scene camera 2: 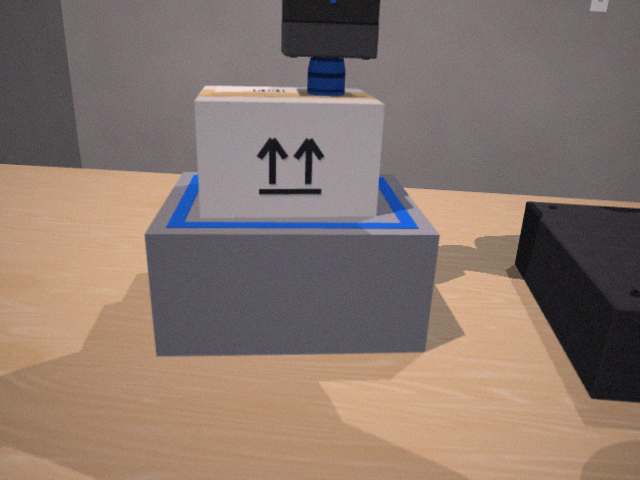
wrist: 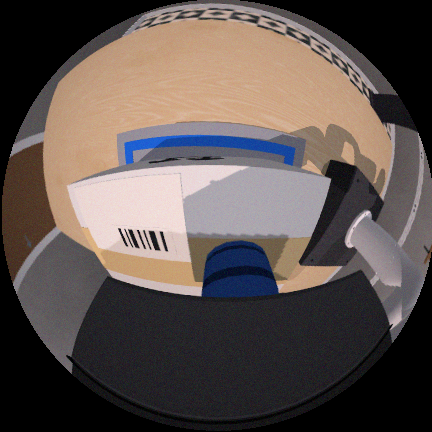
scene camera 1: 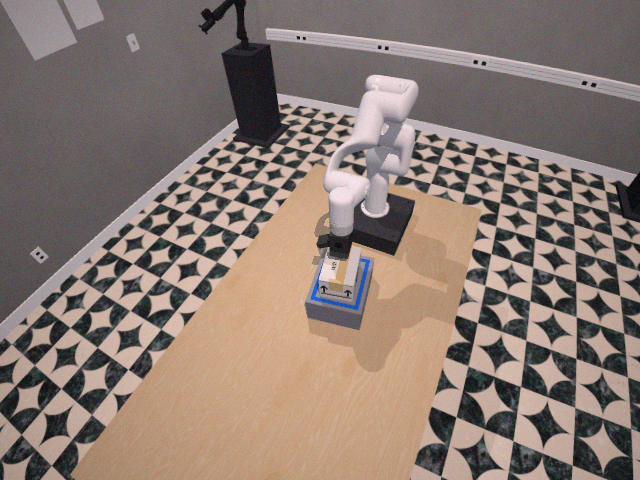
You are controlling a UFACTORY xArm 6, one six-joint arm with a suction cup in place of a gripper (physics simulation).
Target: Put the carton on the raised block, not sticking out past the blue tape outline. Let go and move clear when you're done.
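Frame: origin at the arm's base, x ahead, y left, z up, level; centimetres.
Seen in the pictures: end effector, tool point: [wrist: 233, 248]; arm's base, origin of the base link: [wrist: 357, 228] [scene camera 1: 374, 208].
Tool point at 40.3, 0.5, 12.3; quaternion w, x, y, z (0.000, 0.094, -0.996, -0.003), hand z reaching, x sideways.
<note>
Pixels of each thing's top centre, then the offset from my tool point to it, as dx, dy, dz. Level surfaces: height alone.
- white carton, middle of its top: [wrist: 174, 265] [scene camera 2: 287, 93] [scene camera 1: 340, 263] +3.6, +1.2, +1.3
- grey raised block, middle of its top: [scene camera 2: 292, 198] [wrist: 202, 203] [scene camera 1: 341, 278] +2.9, +1.3, -9.0
- wooden table, its level: dz -21.1
A white carton [scene camera 1: 337, 290] [scene camera 2: 289, 155] [wrist: 240, 200] with tan tape, a barcode label and black arrows sits upright and level on the grey raised block [scene camera 1: 333, 316] [scene camera 2: 292, 294] [wrist: 210, 128]. In scene camera 2, its visible bottom edge lies inside the blue tape outline [scene camera 1: 366, 273] [scene camera 2: 292, 225] [wrist: 200, 141], with a strip of grey at the left, right and front; its far bottom edge is hidden. My suction gripper [scene camera 2: 326, 93] [wrist: 240, 272] has its blue cup pressed on the carton's top, right of centre in scene camera 2, and is shut on the carton.
The arm's black base plate [scene camera 1: 385, 227] [scene camera 2: 578, 258] [wrist: 340, 220] stands on the wooden table [scene camera 1: 268, 372] [scene camera 2: 206, 408] [wrist: 200, 70] beside the block. A black pedestal [scene camera 1: 252, 93] with a dark arm stands on the floor at the back left in scene camera 1.
</note>
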